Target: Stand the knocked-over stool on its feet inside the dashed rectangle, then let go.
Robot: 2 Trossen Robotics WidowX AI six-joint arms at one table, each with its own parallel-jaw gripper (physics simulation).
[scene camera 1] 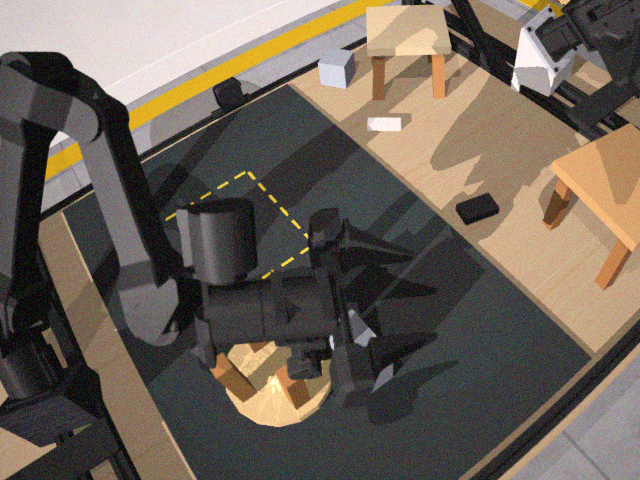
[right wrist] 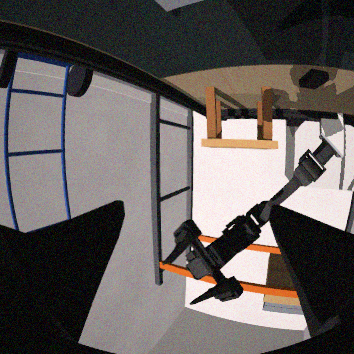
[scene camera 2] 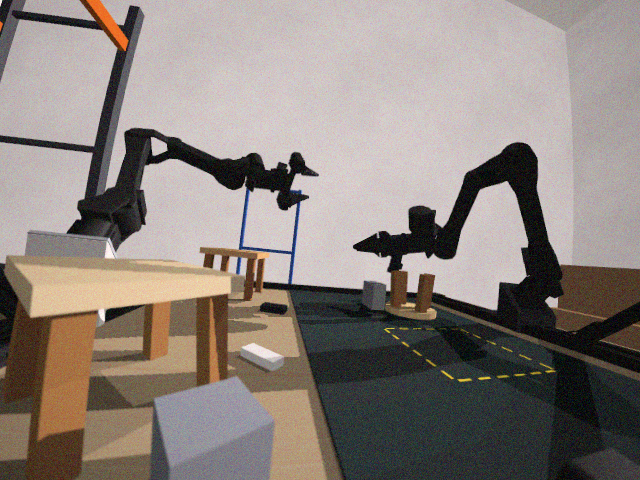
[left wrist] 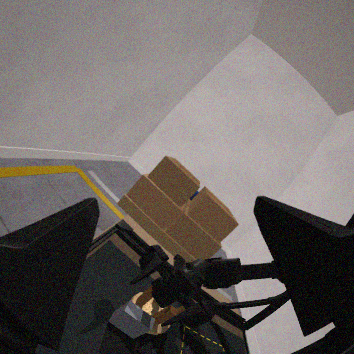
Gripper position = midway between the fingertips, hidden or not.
Observation:
The left gripper point(scene camera 2: 313, 186) is open, holding nothing. The right gripper point(scene camera 1: 424, 294) is open and touches a round wooden stool point(scene camera 1: 255, 375). The table carries a black block point(scene camera 1: 478, 208) and a white block point(scene camera 2: 270, 360).
The round wooden stool also shows in scene camera 2 point(scene camera 2: 421, 310) and in the left wrist view point(left wrist: 144, 300). The left gripper shows as well in the right wrist view point(right wrist: 176, 284) and in the left wrist view point(left wrist: 178, 205). The right gripper also shows in the right wrist view point(right wrist: 199, 211), in scene camera 2 point(scene camera 2: 354, 248) and in the left wrist view point(left wrist: 145, 303). The right wrist view does not show the round wooden stool: it is out of frame. The right wrist view does not show the white block: it is out of frame.

